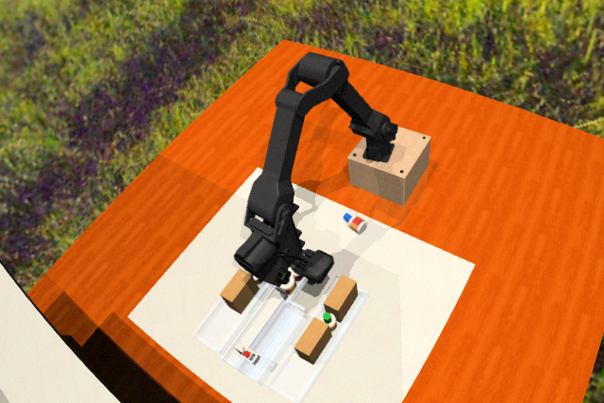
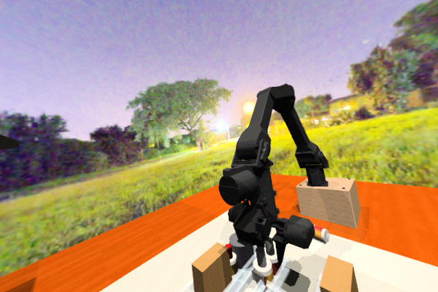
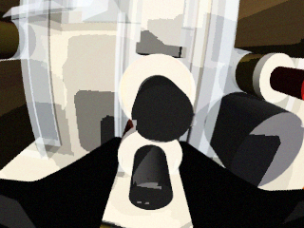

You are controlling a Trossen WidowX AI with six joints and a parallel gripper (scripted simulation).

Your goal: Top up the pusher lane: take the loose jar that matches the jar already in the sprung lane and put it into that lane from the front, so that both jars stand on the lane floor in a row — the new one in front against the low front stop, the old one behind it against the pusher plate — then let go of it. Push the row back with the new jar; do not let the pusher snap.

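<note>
The grey cylinder is 80 mm to the right of my gripper tip. The rest, counted from my gripper tip: clear lane tray: 140 mm ahead, 10 mm below; then red mark: 230 mm ahead, 40 mm above.
</note>
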